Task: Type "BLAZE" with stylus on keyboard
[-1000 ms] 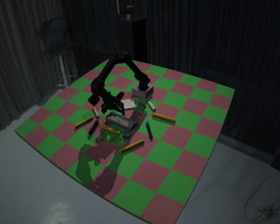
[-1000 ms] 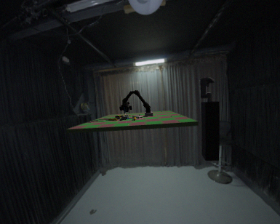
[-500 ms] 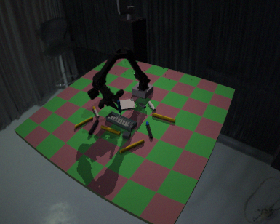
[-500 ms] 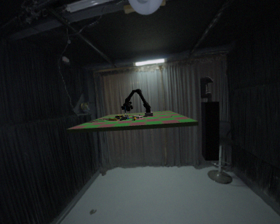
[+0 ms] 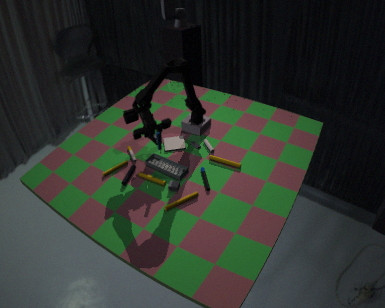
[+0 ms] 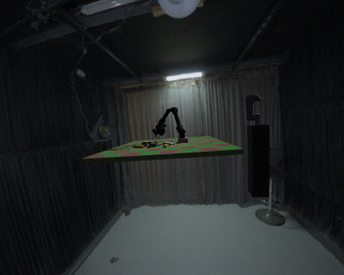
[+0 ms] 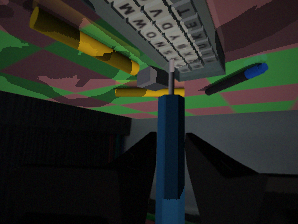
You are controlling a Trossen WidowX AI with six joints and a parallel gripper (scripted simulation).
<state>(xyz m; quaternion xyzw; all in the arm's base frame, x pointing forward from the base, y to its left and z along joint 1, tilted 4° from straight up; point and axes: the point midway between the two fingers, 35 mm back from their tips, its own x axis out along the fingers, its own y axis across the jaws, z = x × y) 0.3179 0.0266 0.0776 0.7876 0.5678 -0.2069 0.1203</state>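
Now: the grey block 16 cm to the left of my gripper tip, 11 cm below it and 8 cm ahead of it. The rest, counted from my gripper tip: white notepad: 15 cm behind, 11 cm below, 6 cm to the right; blue stylus: 1 cm below; stylus tip: 5 cm below.
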